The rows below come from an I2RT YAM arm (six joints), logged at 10 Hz.
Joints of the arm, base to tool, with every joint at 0 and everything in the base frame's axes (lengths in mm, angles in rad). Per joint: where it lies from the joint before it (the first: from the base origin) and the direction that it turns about. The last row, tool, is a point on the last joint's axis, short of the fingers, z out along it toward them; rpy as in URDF.
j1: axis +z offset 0 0 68
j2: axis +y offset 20 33.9 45.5
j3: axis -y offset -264 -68.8 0
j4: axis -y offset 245 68.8 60
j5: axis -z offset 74 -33.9 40.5
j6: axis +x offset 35.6 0 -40.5
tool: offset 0 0 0 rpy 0 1.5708 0
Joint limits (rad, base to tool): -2.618..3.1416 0..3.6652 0..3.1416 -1.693..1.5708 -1.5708..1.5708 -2.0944..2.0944
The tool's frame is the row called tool.
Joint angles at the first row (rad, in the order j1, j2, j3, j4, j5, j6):
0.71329, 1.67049, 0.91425, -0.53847, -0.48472, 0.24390
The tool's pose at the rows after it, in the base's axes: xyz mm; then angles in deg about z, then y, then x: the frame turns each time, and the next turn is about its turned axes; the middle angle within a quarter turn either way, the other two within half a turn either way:
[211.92, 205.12, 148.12, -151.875, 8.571, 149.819]
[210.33, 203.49, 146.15, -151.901, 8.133, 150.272]
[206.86, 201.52, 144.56, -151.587, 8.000, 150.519]
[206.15, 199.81, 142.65, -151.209, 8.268, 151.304]
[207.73, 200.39, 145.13, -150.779, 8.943, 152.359]
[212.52, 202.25, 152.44, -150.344, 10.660, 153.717]
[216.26, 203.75, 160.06, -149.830, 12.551, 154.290]
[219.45, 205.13, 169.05, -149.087, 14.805, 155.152]
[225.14, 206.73, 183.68, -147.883, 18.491, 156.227]
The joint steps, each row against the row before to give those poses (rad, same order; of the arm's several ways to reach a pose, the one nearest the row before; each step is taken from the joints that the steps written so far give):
0.00002, 0.00613, -0.00155, 0.00159, 0.00455, 0.00461
0.00001, -0.00149, -0.00911, -0.00157, 0.00616, -0.00001
0.00304, -0.00922, -0.01687, 0.00307, 0.00306, -0.00304
-0.00151, -0.00152, -0.00928, 0.00462, 0.01224, -0.01069
-0.00003, -0.00151, 0.01069, -0.00913, 0.01840, -0.01080
-0.00304, -0.00465, 0.02756, -0.01381, 0.02609, -0.01530
-0.00304, -0.00917, 0.02155, -0.00621, 0.01232, -0.01532
-0.00159, -0.01379, 0.02145, -0.00610, 0.01681, -0.01842
-0.00612, -0.01989, 0.03524, -0.00613, 0.01843, -0.03220

